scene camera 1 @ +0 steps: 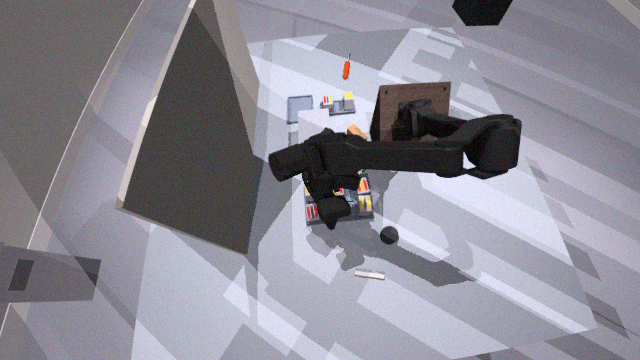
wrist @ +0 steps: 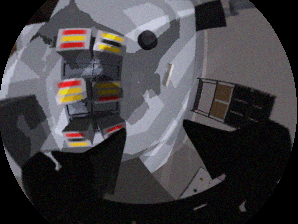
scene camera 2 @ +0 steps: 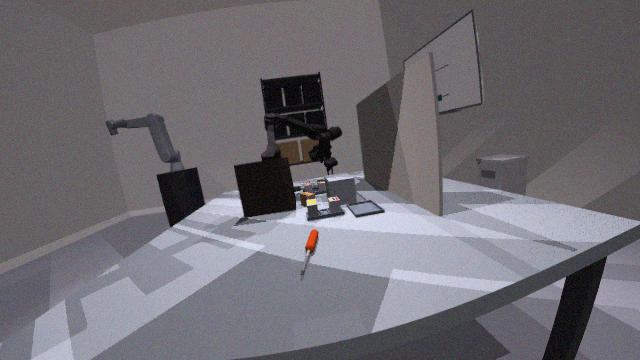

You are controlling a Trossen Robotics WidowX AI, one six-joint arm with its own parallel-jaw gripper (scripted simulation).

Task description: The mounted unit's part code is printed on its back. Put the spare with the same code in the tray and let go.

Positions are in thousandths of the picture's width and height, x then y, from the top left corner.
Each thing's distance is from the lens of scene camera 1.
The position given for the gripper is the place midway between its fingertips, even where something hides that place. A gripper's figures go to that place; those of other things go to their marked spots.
gripper (scene camera 1: 510, 607): 0.59 m
tall slanted panel (scene camera 1: 298, 471): 0.47 m
